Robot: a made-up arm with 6 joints.
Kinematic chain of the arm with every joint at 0, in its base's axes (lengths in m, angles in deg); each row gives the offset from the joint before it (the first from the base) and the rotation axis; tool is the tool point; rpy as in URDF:
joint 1: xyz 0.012 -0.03 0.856 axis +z
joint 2: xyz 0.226 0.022 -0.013 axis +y
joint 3: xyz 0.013 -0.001 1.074 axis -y
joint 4: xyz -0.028 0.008 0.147 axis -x
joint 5: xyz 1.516 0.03 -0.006 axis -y
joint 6: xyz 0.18 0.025 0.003 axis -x
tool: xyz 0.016 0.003 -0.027 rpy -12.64 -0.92 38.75
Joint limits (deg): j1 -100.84..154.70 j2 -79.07..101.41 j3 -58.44..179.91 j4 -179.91..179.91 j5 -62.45..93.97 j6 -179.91..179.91
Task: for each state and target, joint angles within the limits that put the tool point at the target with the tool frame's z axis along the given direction. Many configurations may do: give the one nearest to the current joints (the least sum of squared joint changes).
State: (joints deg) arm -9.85 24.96 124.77 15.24 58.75 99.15
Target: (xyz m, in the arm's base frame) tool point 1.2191 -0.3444 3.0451 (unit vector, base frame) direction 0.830 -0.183 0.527
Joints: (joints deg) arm -22.29 52.34 126.65 36.48 68.64 139.48
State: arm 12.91 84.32 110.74 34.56 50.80 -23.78
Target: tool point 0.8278 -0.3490 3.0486 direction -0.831 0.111 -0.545
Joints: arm -29.56 58.50 151.75 20.28 27.13 -44.84
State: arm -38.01 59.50 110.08 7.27 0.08 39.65
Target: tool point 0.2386 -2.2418 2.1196 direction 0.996 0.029 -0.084
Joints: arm -84.65 95.48 149.48 31.99 -15.79 55.75
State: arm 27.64 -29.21 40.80 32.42 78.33 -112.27
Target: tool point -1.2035 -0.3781 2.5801 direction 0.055 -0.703 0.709
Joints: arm 23.80 -73.49 23.00 25.75 89.74 -147.08
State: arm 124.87 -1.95 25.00 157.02 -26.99 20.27
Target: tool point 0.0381 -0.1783 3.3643 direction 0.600 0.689 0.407
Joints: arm 94.43 -30.55 41.61 179.91 -61.67 31.89
